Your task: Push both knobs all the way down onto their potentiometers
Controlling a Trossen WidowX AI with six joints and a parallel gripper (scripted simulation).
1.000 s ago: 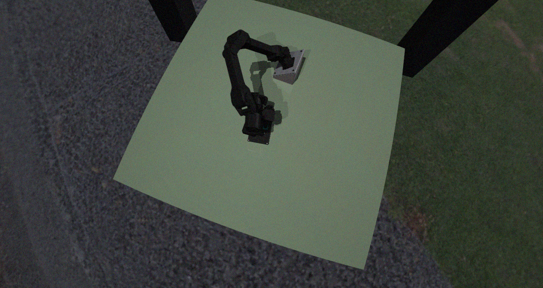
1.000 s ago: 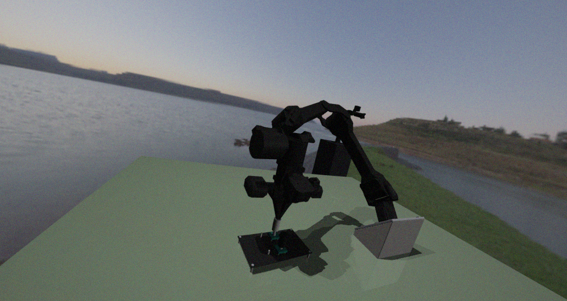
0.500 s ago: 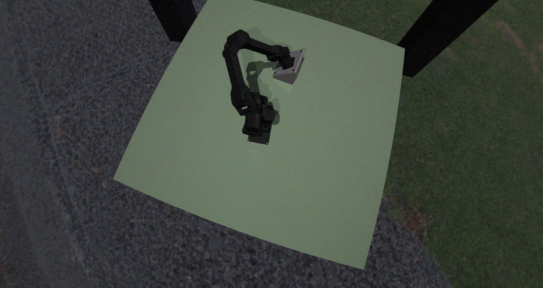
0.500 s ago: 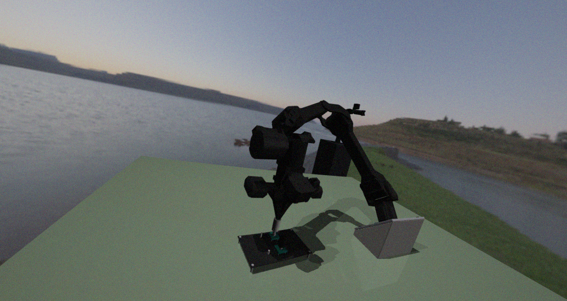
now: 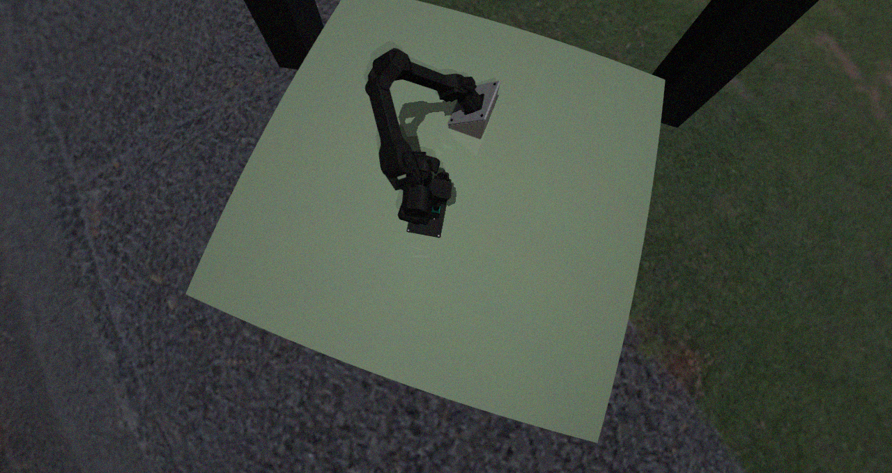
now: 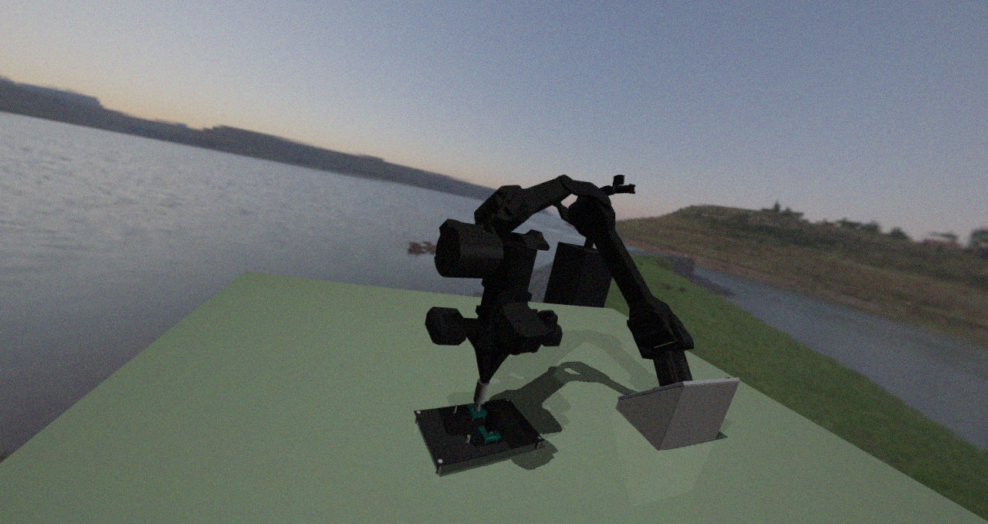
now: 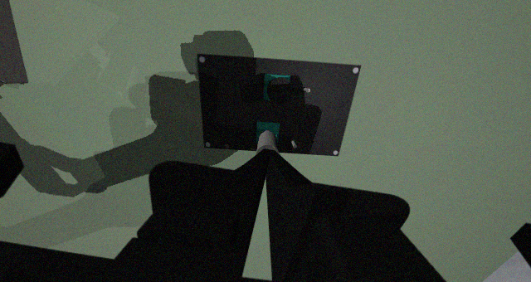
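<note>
Now: gripper tip 20 mm above the pale knob.
</note>
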